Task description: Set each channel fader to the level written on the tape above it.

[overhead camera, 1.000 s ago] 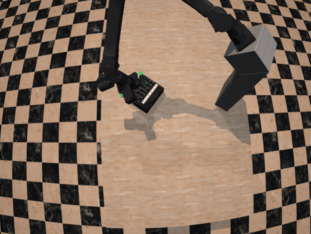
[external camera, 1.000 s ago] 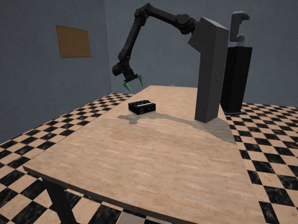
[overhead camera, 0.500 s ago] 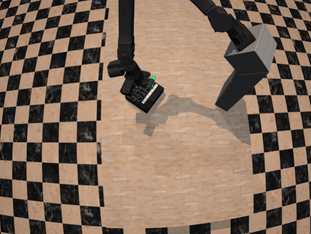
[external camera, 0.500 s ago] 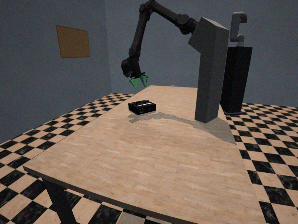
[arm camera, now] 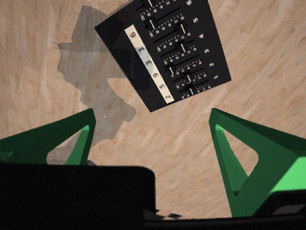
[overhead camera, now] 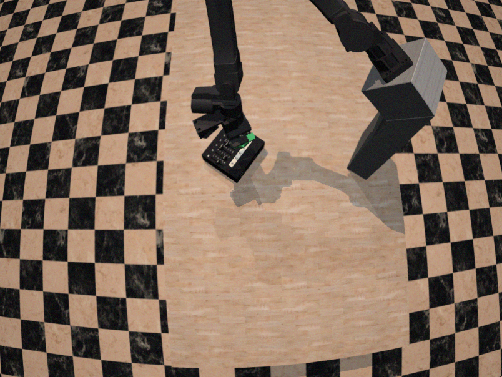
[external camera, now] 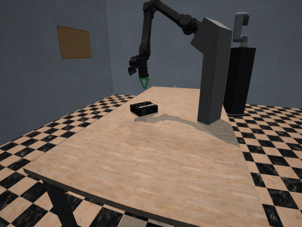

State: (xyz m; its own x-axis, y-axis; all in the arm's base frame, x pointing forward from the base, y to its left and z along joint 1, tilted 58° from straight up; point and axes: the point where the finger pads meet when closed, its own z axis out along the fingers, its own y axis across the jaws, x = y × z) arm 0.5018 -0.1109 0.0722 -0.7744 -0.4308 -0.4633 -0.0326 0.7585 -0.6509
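Right now the channel 2 fader cap is 2 cm behind my hand, 4 cm to the right of it and 13 cm below it. Also, from my hand: channel 3 fader cap: 1 cm behind, 2 cm to the right, 13 cm below; then channel 4 fader cap: 2 cm ahead, 3 cm to the right, 13 cm below; then channel 6 fader cap: 5 cm ahead, 1 cm to the left, 13 cm below.
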